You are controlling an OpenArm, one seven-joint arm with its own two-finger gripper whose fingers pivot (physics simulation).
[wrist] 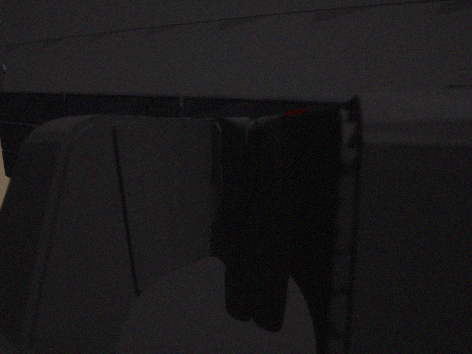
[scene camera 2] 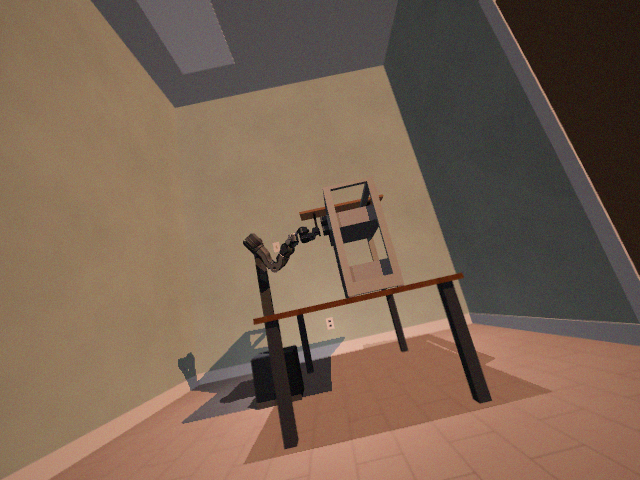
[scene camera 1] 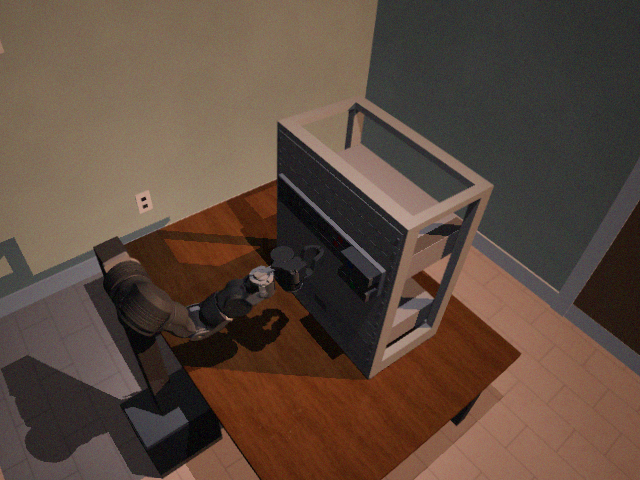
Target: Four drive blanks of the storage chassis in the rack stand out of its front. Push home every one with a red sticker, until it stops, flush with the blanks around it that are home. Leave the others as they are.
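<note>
The storage chassis (scene camera 1: 305, 206) (scene camera 2: 359, 231) (wrist: 125, 106) sits in the rack. Near its right end in scene camera 1, a block of blanks (scene camera 1: 364, 264) stands out, with a blue sticker (scene camera 1: 349, 266) and a green sticker (scene camera 1: 353, 282). To its left, red stickers (scene camera 1: 337, 241) are on blanks that look flush there. In the wrist view, part of a red sticker (wrist: 295, 112) shows above the dark fingers. My gripper (scene camera 1: 317, 252) (scene camera 2: 316, 232) (wrist: 265, 217) is shut and empty, close to the rack's front, left of the protruding block. Contact with a blank cannot be told.
The rack (scene camera 1: 351, 175) (scene camera 2: 340, 248) stands on the wooden table (scene camera 1: 330, 413) (scene camera 2: 310, 308). Dark panels fill its front above and below the chassis. The arm's base column (scene camera 1: 152, 361) stands beside the table's left edge. A wall is behind the rack.
</note>
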